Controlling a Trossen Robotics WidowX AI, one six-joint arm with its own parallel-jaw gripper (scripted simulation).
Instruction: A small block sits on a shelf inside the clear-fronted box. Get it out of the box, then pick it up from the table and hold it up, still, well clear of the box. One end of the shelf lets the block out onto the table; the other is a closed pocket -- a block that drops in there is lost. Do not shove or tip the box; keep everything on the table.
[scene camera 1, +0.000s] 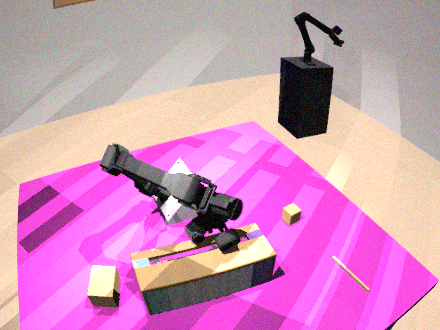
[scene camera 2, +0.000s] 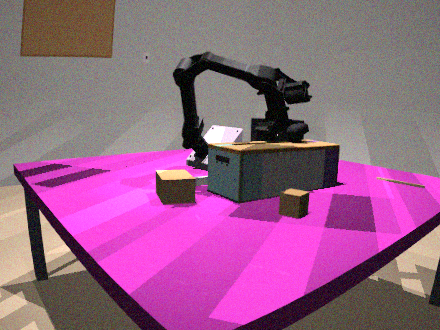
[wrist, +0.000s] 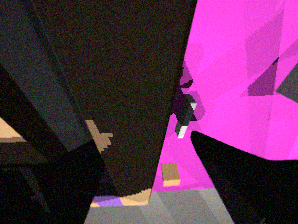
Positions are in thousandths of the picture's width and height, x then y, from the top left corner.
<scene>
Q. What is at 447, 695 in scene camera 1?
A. My gripper.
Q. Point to a long box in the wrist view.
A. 394, 337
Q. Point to my gripper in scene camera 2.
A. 653, 465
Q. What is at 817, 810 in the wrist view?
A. My gripper.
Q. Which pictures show the long box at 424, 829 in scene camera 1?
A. Scene camera 1, scene camera 2 and the wrist view: all of them.
</scene>
